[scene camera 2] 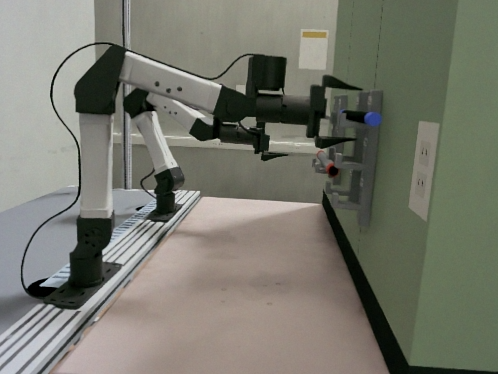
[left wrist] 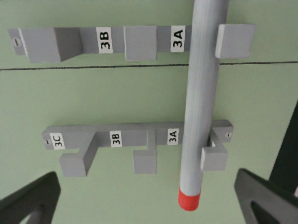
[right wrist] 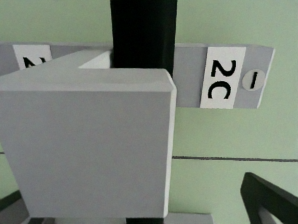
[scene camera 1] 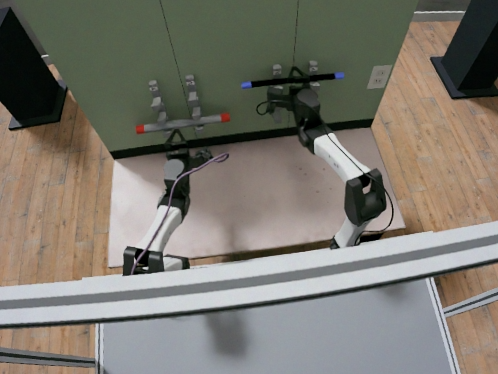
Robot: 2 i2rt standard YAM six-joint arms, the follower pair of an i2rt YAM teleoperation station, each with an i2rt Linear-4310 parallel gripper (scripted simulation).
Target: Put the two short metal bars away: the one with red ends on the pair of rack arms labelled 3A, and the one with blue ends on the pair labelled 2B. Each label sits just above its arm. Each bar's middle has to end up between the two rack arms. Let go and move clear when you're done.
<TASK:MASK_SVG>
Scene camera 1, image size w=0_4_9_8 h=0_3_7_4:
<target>red-ended grey bar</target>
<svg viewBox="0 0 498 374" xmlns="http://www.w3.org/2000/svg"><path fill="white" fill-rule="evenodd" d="M229 113L202 116L201 120L188 118L167 121L166 125L159 125L158 123L136 126L136 133L143 134L230 122Z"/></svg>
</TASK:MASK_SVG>
